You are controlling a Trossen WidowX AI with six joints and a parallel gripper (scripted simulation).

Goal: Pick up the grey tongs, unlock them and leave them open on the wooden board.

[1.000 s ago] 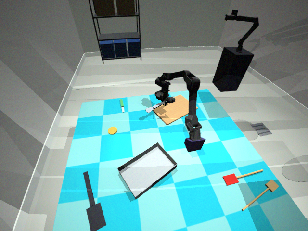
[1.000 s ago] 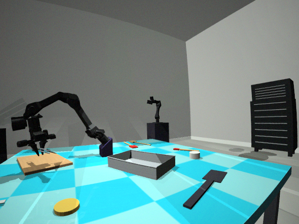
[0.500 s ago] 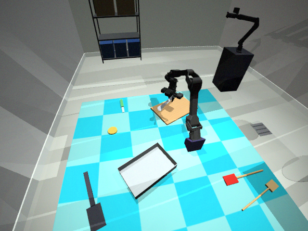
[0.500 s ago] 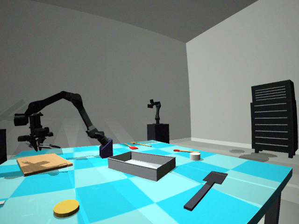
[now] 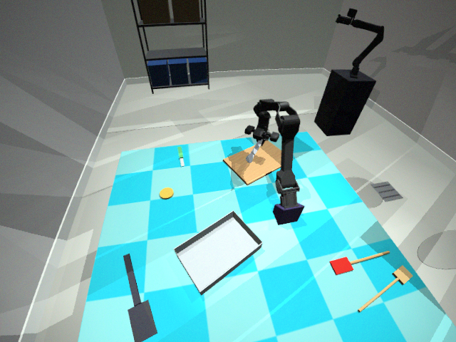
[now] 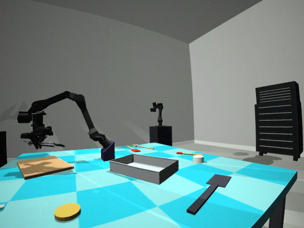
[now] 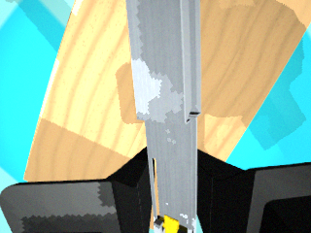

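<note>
My gripper tip is now 20 mm past the yellow lock piece, 20 mm to the left of it and 30 mm below it. Also, from my gripper tip: yellow disc 540 mm ahead, 200 mm to the left, 90 mm below; then wooden board 20 mm to the left, 100 mm below; then roasting tin 320 mm ahead, 540 mm to the left, 80 mm below.
</note>
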